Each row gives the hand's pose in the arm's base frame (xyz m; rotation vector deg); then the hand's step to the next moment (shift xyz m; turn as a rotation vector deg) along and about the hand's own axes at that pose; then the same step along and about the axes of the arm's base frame.
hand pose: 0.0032 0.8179 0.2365 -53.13 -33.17 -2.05
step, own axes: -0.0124 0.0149 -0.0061 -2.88 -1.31 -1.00
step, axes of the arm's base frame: -0.0037 0.0018 -0.0199 -2.34 -2.18 -0.88
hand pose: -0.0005 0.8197 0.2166 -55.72 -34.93 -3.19
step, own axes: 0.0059 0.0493 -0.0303 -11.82 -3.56 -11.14
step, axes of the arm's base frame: 0.0341 0.0058 -0.0468 -5.82 -13.43 -7.89
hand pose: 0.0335 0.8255 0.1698 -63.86 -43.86 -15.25
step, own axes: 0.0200 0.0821 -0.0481 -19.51 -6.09 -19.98
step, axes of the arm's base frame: 0.0799 -0.0027 -0.0553 -9.05 -23.67 -13.22
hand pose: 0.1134 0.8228 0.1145 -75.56 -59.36 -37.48
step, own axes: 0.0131 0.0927 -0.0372 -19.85 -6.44 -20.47
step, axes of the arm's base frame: 0.0951 -0.0173 -0.0283 -9.39 -24.26 -13.33
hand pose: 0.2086 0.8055 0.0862 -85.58 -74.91 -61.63
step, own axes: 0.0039 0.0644 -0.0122 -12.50 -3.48 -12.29
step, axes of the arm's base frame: 0.0635 -0.0163 0.0031 -5.30 -14.75 -8.59
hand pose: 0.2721 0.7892 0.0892 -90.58 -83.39 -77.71
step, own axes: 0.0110 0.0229 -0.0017 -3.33 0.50 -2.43
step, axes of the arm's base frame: 0.0200 -0.0029 0.0155 0.18 -3.48 -2.25
